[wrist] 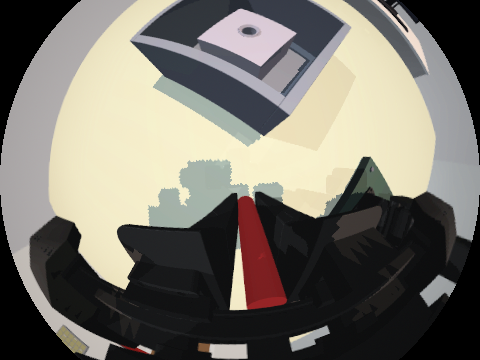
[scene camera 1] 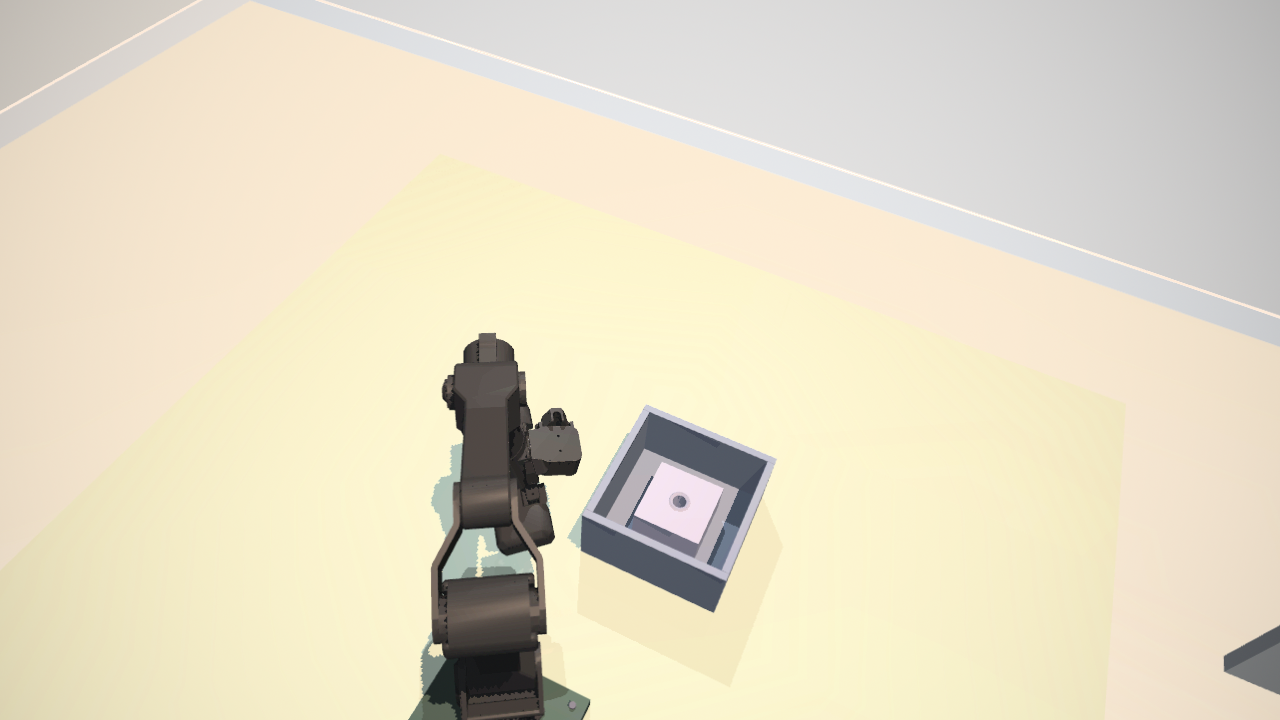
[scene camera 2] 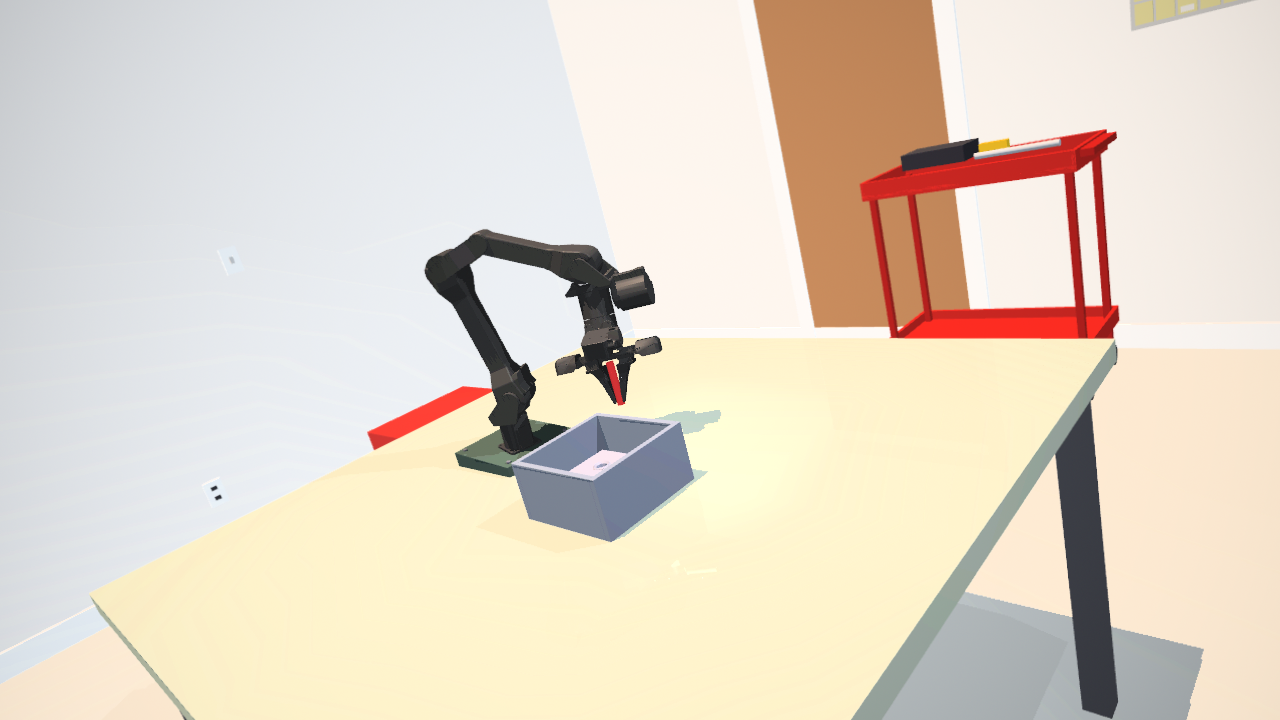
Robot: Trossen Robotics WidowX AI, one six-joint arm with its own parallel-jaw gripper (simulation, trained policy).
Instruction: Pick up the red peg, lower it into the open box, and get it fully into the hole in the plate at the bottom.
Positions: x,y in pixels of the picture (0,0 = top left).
my gripper: wrist; scene camera 1; scene camera 2 620,402
same spot on my gripper: (scene camera 1: 535,493) = (wrist: 401,268)
